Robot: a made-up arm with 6 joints. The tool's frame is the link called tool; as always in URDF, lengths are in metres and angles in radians. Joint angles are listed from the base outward.
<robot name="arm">
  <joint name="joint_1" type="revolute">
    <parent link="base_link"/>
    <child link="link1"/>
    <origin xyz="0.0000 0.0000 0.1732"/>
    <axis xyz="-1 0 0"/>
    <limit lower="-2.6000" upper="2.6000"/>
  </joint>
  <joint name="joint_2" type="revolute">
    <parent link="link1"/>
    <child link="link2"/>
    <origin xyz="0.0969 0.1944 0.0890"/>
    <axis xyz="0 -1 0"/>
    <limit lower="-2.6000" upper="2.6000"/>
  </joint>
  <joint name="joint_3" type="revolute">
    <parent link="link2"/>
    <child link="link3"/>
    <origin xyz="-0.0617 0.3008 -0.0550"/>
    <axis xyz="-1 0 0"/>
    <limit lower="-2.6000" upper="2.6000"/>
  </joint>
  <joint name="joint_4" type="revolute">
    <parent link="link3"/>
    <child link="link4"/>
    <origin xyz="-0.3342 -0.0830 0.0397"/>
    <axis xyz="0 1 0"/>
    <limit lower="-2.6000" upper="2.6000"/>
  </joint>
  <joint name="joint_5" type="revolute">
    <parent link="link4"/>
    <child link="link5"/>
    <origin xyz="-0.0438 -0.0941 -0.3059"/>
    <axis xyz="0 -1 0"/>
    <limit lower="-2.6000" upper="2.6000"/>
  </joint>
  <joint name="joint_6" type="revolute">
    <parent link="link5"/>
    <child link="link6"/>
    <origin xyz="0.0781 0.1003 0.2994"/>
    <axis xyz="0 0 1"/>
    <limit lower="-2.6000" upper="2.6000"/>
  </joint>
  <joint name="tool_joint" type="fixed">
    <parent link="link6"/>
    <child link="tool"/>
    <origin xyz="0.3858 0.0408 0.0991"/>
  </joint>
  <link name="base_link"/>
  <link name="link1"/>
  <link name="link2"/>
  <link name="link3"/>
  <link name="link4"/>
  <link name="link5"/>
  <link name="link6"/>
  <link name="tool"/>
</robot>
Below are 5 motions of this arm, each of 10 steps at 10 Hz.
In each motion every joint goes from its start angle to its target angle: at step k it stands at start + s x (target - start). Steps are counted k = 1, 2, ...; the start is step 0. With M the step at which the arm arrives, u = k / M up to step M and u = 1 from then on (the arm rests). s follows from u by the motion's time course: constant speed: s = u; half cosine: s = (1 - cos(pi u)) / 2; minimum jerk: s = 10 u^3 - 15 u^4 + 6 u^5.
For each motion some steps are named. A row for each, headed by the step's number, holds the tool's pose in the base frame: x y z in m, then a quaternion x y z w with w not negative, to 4 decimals.
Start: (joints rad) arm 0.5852 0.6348 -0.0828 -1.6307 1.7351 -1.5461
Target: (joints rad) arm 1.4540 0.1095 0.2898 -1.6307 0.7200 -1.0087
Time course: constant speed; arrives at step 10
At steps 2, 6, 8, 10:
2: 0.1078 -0.2581 -0.1637 0.6664 -0.6065 0.4316 0.0427
6: -0.2665 -0.2514 0.0060 0.4364 -0.6877 0.4662 0.3454
8: -0.4095 -0.1238 0.0684 0.2616 -0.6907 0.4972 0.4553
10: -0.4963 0.0534 0.0604 0.0615 -0.6633 0.5285 0.5262

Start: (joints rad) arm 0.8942 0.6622 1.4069 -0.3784 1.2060 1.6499
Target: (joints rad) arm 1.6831 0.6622 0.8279 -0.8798 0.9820 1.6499
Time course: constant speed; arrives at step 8
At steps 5, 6, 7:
5: -0.1122 -0.5796 -0.3375 0.6909 -0.0740 -0.4601 0.5527
6: -0.0927 -0.6193 -0.3048 0.6599 -0.0603 -0.4721 0.5814
7: -0.0749 -0.6565 -0.2705 0.6273 -0.0474 -0.4849 0.6075

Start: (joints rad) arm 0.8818 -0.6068 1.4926 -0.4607 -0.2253 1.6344
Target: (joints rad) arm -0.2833 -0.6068 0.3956 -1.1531 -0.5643 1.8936
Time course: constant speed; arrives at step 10
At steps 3, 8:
3: -0.3793 0.6855 -0.1300 -0.3215 0.6339 0.6459 0.2786
8: -0.2945 0.8032 0.4626 -0.1100 0.2078 0.8612 0.4506

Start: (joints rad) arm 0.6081 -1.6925 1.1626 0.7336 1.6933 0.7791
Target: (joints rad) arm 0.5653 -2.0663 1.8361 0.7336 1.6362 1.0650
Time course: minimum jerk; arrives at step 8
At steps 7, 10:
7: 0.1272 1.1062 0.6352 0.0921 0.5732 0.8110 0.0719
10: 0.1307 1.1025 0.6398 0.0962 0.5716 0.8123 0.0648

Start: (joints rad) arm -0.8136 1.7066 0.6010 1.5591 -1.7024 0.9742
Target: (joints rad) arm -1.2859 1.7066 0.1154 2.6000 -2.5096 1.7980
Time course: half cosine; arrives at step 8
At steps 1, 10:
1: 0.6458 1.0334 0.0197 0.7593 0.3857 0.3569 0.3838
10: -0.1203 1.0512 0.7334 -0.5921 -0.5136 -0.2693 0.5596

